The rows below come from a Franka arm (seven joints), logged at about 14 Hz.
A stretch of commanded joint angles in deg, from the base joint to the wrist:
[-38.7, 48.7, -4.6, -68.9, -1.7, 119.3, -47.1]
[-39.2, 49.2, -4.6, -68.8, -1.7, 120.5, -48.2]
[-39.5, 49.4, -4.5, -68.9, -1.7, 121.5, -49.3]
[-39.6, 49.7, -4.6, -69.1, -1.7, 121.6, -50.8]
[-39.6, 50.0, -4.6, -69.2, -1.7, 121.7, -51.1]
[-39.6, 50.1, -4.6, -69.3, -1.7, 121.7, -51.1]
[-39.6, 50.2, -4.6, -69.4, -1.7, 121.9, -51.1]
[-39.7, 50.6, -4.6, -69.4, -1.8, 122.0, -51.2]
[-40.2, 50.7, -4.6, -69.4, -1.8, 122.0, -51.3]
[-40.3, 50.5, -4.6, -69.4, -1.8, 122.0, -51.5]
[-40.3, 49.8, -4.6, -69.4, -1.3, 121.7, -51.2]
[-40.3, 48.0, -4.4, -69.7, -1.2, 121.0, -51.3]
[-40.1, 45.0, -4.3, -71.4, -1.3, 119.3, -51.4]
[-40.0, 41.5, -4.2, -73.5, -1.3, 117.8, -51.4]
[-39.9, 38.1, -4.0, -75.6, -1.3, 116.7, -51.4]
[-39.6, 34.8, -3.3, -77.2, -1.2, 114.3, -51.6]
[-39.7, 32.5, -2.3, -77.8, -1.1, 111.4, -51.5]
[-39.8, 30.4, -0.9, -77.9, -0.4, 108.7, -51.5]
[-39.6, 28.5, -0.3, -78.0, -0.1, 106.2, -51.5]
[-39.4, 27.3, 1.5, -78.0, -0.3, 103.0, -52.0]
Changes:
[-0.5, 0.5, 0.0, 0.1, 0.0, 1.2, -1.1]
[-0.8, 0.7, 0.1, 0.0, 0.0, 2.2, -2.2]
[-0.9, 1.0, 0.0, -0.2, 0.0, 2.3, -3.7]
[-0.9, 1.3, 0.0, -0.3, 0.0, 2.4, -4.0]
[-0.9, 1.4, 0.0, -0.4, 0.0, 2.4, -4.0]
[-0.9, 1.5, 0.0, -0.5, 0.0, 2.6, -4.0]
[-1.0, 1.9, 0.0, -0.5, -0.1, 2.7, -4.1]
[-1.5, 2.0, 0.0, -0.5, -0.1, 2.7, -4.2]
[-1.6, 1.8, 0.0, -0.5, -0.1, 2.7, -4.4]
[-1.6, 1.1, 0.0, -0.5, 0.4, 2.4, -4.1]
[-1.6, -0.7, 0.2, -0.8, 0.5, 1.7, -4.2]
[-1.4, -3.7, 0.3, -2.5, 0.4, 0.0, -4.3]
[-1.3, -7.2, 0.4, -4.6, 0.4, -1.5, -4.3]
[-1.2, -10.6, 0.6, -6.7, 0.4, -2.6, -4.3]
[-0.9, -13.9, 1.3, -8.3, 0.5, -5.0, -4.5]
[-1.0, -16.2, 2.3, -8.9, 0.6, -7.9, -4.4]
[-1.1, -18.3, 3.7, -9.0, 1.3, -10.6, -4.4]
[-0.9, -20.2, 4.3, -9.1, 1.6, -13.1, -4.4]
[-0.7, -21.4, 6.1, -9.1, 1.4, -16.3, -4.9]

